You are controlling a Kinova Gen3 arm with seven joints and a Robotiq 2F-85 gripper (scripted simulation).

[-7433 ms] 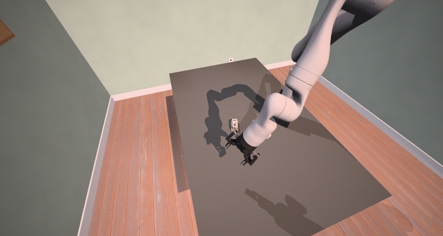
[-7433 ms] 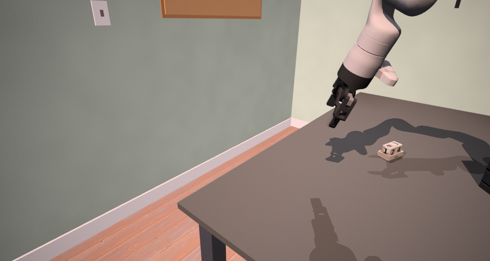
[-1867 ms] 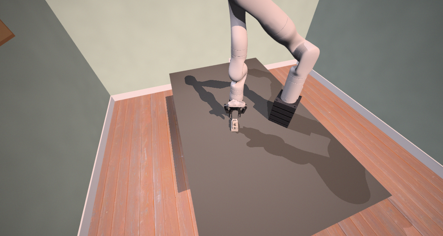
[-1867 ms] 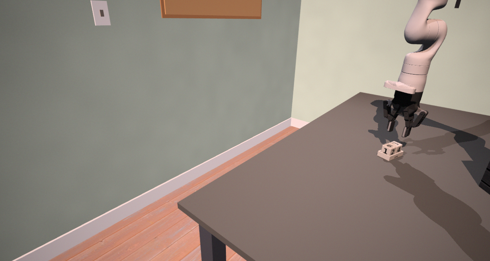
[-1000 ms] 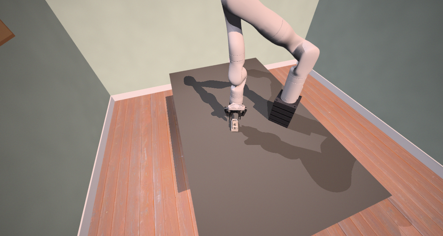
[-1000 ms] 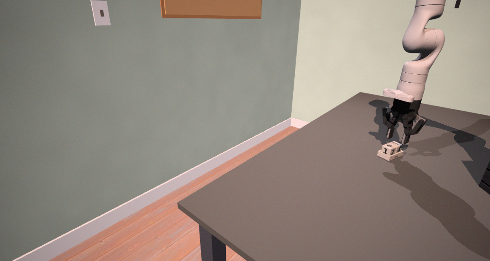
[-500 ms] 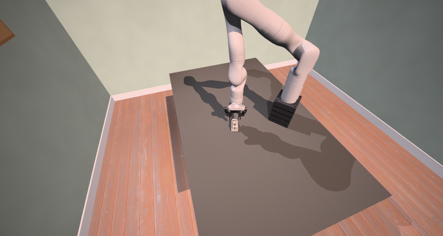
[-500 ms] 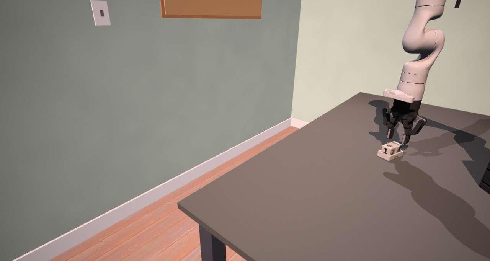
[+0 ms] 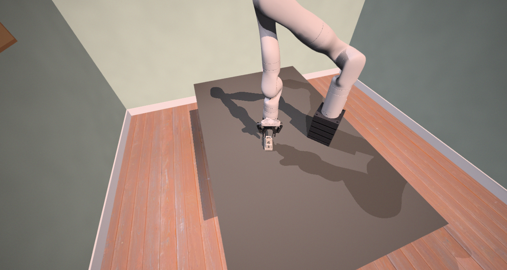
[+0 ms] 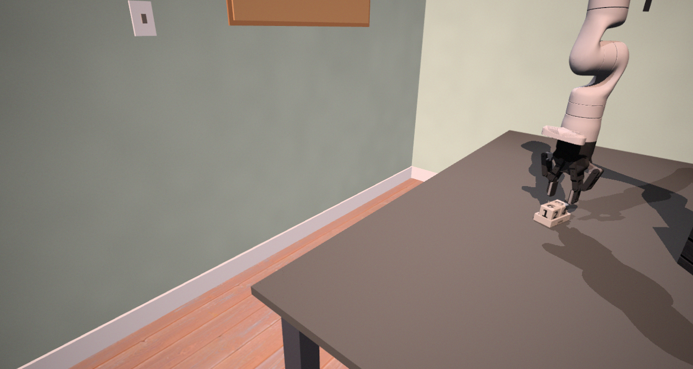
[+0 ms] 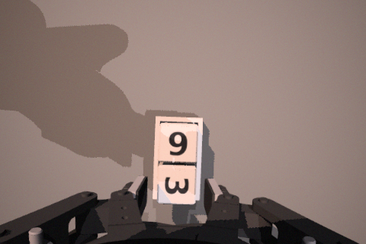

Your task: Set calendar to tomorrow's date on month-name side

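The cube is 4 cm below my hand. Also, from my hand: pale tray 1 cm ahead, 2 cm to the left, 6 cm below.
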